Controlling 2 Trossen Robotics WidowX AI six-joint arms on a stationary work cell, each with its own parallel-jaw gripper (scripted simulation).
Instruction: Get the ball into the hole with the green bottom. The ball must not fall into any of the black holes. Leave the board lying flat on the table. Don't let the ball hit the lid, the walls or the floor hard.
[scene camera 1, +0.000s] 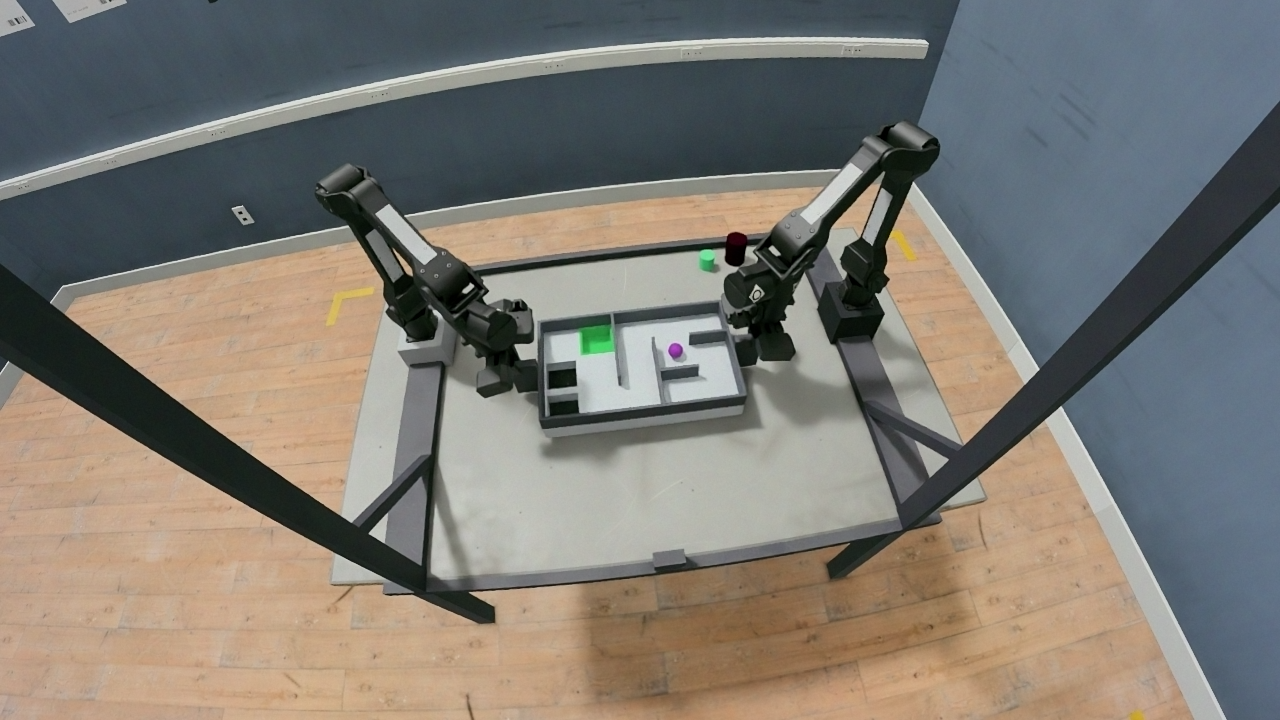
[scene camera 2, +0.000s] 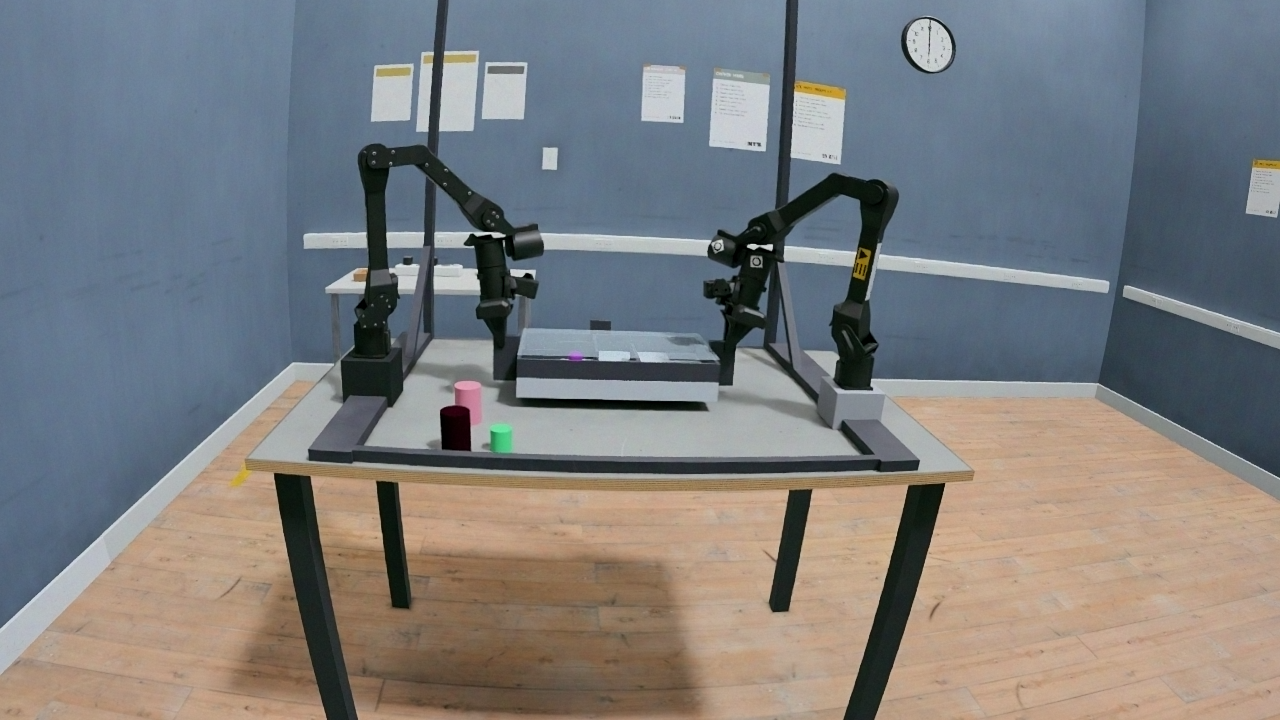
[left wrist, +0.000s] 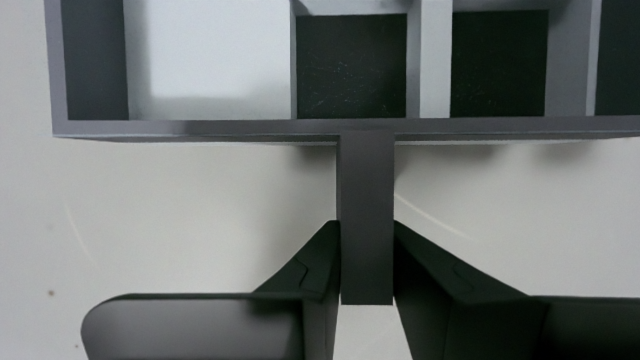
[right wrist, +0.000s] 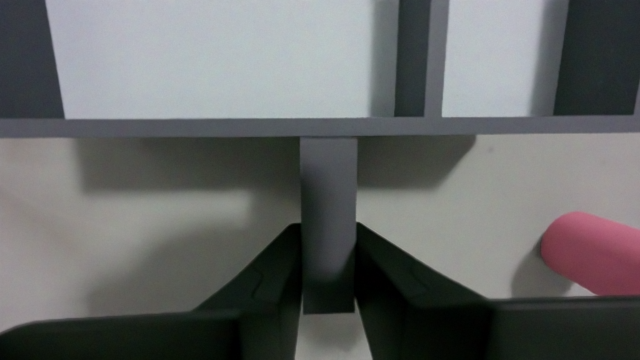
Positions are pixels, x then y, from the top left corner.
Scene:
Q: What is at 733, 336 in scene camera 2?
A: My left gripper.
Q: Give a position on a walled board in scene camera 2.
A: At 547, 363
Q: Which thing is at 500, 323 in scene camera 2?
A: My right gripper.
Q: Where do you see a pink cylinder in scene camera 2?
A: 467, 393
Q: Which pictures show my left gripper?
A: Scene camera 1, scene camera 2 and the left wrist view only.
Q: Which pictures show the walled board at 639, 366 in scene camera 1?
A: Scene camera 1, scene camera 2, the left wrist view and the right wrist view: all of them.

